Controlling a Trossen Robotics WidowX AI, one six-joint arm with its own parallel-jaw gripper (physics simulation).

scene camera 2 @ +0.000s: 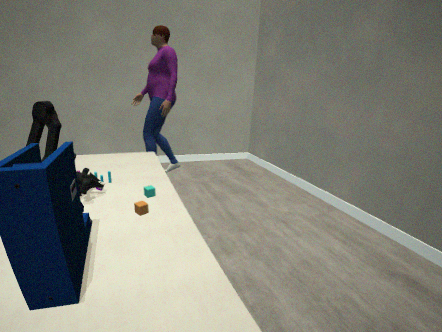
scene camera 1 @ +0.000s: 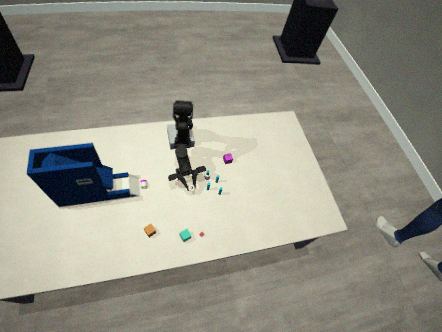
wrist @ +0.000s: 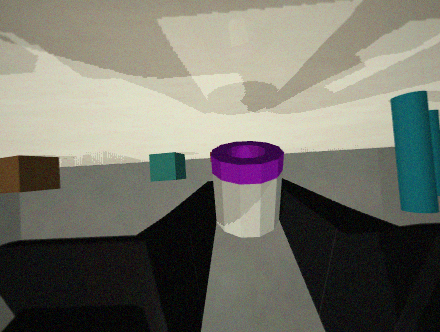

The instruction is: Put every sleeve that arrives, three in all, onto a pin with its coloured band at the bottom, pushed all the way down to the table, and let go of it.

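Observation:
My gripper (scene camera 1: 192, 187) (wrist: 244, 187) is shut on a white sleeve (wrist: 247, 212), held roughly upright with its purple band facing the table. The band shows at the fingertips in scene camera 2. The held sleeve is beside the teal pins (scene camera 1: 208, 186) (scene camera 2: 109, 176) (wrist: 415, 152), on the dispenser side and apart from them. Another sleeve (scene camera 1: 207, 176) sits around the back left pin, whose teal tip shows above it. A third sleeve (scene camera 1: 144, 184) stands at the chute end with its purple band on top. Its lower edge is too small to judge.
A blue dispenser (scene camera 1: 75, 185) (scene camera 2: 30, 240) with a chute stands at the left. A purple cube (scene camera 1: 228, 158) lies behind the pins. Orange (scene camera 1: 150, 230) (scene camera 2: 141, 208) (wrist: 37, 173), teal (scene camera 1: 185, 235) (scene camera 2: 149, 191) (wrist: 164, 167) and small red (scene camera 1: 201, 234) cubes lie toward the front.

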